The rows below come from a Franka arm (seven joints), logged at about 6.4 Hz.
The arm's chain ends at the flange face. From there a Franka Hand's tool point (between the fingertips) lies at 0.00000 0.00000 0.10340 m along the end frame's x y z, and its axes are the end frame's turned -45 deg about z.
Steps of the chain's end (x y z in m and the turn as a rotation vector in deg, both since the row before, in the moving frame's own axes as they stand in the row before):
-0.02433 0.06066 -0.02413 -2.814 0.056 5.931
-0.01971 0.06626 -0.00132 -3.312 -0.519 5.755
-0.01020 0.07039 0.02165 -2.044 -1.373 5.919
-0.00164 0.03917 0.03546 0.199 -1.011 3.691
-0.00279 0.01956 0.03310 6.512 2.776 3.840
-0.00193 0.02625 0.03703 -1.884 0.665 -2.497
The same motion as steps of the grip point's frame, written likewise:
-0.06380 0.02916 -0.02425 -2.029 -1.950 5.931
-0.06585 0.03623 -0.00150 -1.975 -2.709 5.755
-0.06138 0.04319 0.02155 -0.474 -2.416 5.919
-0.02984 0.02496 0.03544 0.856 -0.574 3.691
-0.00383 0.00750 0.03231 2.642 6.568 3.840
-0.02141 0.02048 0.03697 -1.802 -0.862 -2.497

